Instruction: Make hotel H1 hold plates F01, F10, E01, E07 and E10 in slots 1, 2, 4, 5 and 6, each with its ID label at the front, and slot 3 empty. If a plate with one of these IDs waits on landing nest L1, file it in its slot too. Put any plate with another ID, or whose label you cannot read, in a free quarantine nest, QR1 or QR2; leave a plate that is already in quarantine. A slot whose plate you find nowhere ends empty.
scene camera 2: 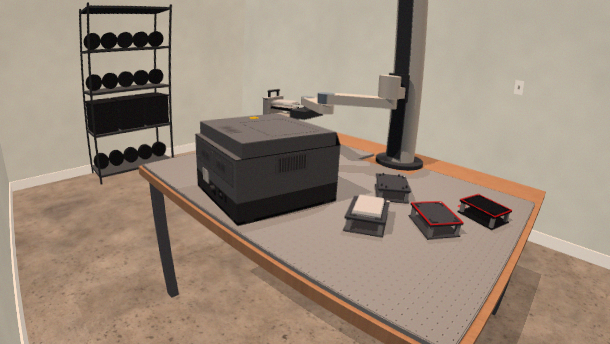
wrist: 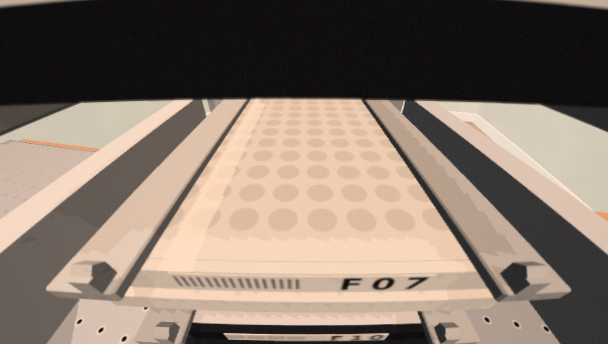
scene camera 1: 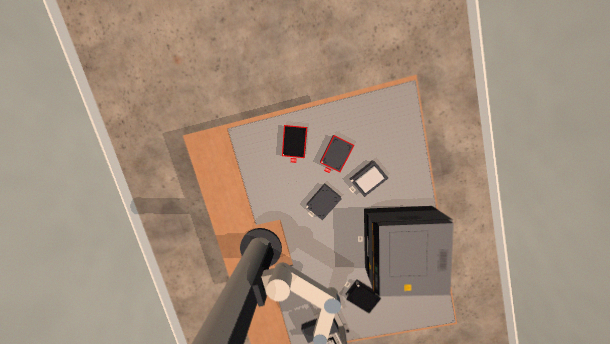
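My gripper point(wrist: 303, 113) point(scene camera 2: 289, 106) is shut on plate F07 point(wrist: 320, 245), a pale plate with its label at the front. It holds F07 slightly above the slot 3 supports of hotel H1 point(scene camera 2: 266, 106), under the slot 4 rails. The black front of plate F10 point(wrist: 410, 332) shows below, label at the front. A black plate point(wrist: 304, 55) above cuts off the back of the wrist view. One red-edged nest point(scene camera 1: 337, 153) point(scene camera 2: 436, 212) shows a bare grey top. The other red-edged nest point(scene camera 1: 295, 141) point(scene camera 2: 485, 205) has a black top; whether that is a plate is unclear.
A large grey machine point(scene camera 1: 410, 255) point(scene camera 2: 265, 165) stands near the hotel, with a black-topped stand point(scene camera 1: 363, 296) beside it. A white plate point(scene camera 1: 369, 180) point(scene camera 2: 370, 205) lies on a dark nest. A bare dark nest point(scene camera 1: 323, 201) point(scene camera 2: 393, 183) stands nearby. The arm's column point(scene camera 2: 411, 100) rises behind.
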